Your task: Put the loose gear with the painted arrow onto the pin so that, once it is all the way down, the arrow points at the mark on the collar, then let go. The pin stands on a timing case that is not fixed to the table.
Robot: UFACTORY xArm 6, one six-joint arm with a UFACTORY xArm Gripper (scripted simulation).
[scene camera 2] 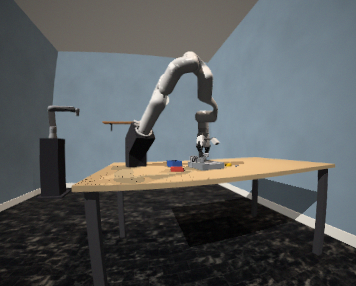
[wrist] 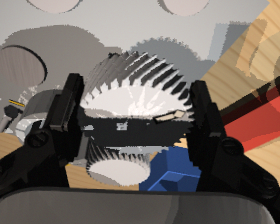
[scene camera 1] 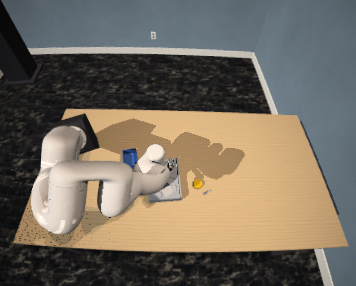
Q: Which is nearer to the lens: the grey timing case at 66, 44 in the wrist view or the blue block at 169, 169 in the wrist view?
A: The grey timing case.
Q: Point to a grey toothed gear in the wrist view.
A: At 134, 104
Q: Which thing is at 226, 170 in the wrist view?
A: My gripper.
